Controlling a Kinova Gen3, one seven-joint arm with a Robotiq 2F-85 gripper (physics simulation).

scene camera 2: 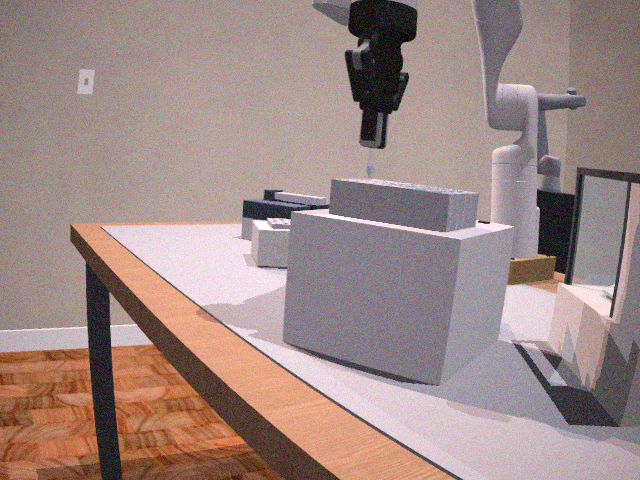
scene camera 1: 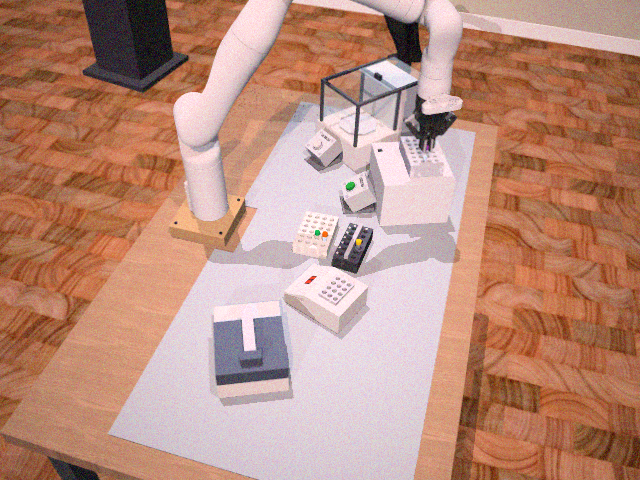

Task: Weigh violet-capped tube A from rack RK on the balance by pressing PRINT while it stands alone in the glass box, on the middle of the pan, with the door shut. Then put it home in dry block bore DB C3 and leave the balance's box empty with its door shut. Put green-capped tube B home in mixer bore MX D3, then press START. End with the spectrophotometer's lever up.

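Observation:
My gripper (scene camera 1: pixel 427 147) (scene camera 2: pixel 372 144) is shut on the violet-capped tube (scene camera 1: pixel 425 155) (scene camera 2: pixel 370 169), upright above the holed block (scene camera 1: pixel 424 168) (scene camera 2: pixel 392 201) on the tall white box. The tube's lower tip shows just above the block's top in the scene camera 2 view; its cap is mostly hidden. The green-capped tube (scene camera 1: pixel 317 233) stands in the white rack (scene camera 1: pixel 309 251). The balance's pan (scene camera 1: pixel 358 124) is bare inside the glass box (scene camera 1: pixel 357 126); its door state is unclear. The PRINT pad (scene camera 1: pixel 323 147) and green START button (scene camera 1: pixel 350 186) stand nearby. The spectrophotometer's pale lever (scene camera 1: pixel 248 333) looks flat.
An orange-capped tube (scene camera 1: pixel 324 235) stands beside the green cap. A yellow-capped tube (scene camera 1: pixel 358 242) stands in the black rack (scene camera 1: pixel 345 265). A low white device (scene camera 1: pixel 310 301) with a red display is between the racks and spectrophotometer (scene camera 1: pixel 250 382). The tall box (scene camera 1: pixel 413 201) (scene camera 2: pixel 372 289) is near the table edge.

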